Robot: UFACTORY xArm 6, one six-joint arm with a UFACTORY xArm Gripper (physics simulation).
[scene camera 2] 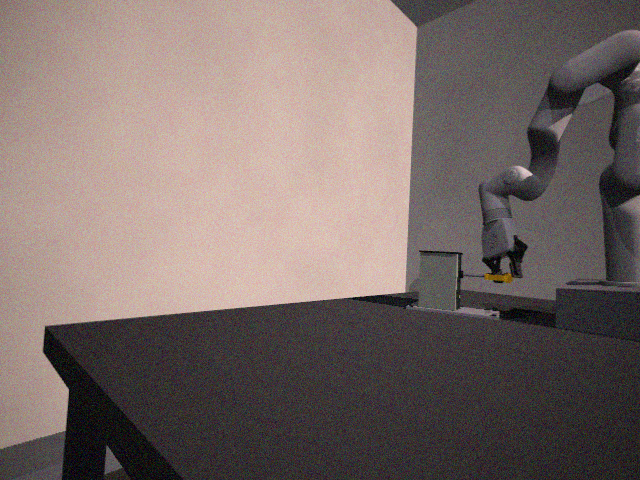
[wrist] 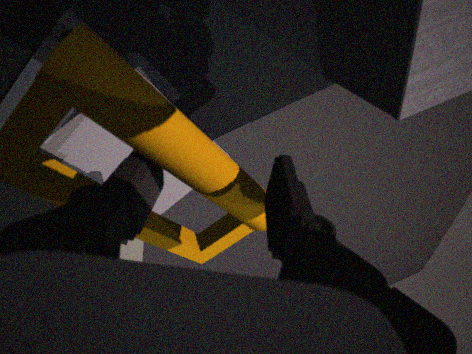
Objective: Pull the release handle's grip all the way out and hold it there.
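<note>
The release handle's yellow grip [scene camera 2: 498, 277] [wrist: 192, 150] is a looped bar. In the scene view it stands out to the right of the pale grey-green housing [scene camera 2: 438, 280], with a thin dark rod [scene camera 2: 472, 275] showing between them. My gripper [scene camera 2: 506, 272] [wrist: 216, 169] points down and is shut on the grip, with one dark finger inside the loop and the other against the bar's outer end in the wrist view. The housing stands upright on a light base plate [scene camera 2: 478, 312]. The rod is hidden in the wrist view.
The dark table top [scene camera 2: 310, 387] stretches across the foreground. The grey robot pedestal [scene camera 2: 594, 310] stands to the right of the handle. A pale wall [scene camera 2: 206, 155] rises behind the table at the left, and a grey wall [scene camera 2: 465, 129] stands behind the arm.
</note>
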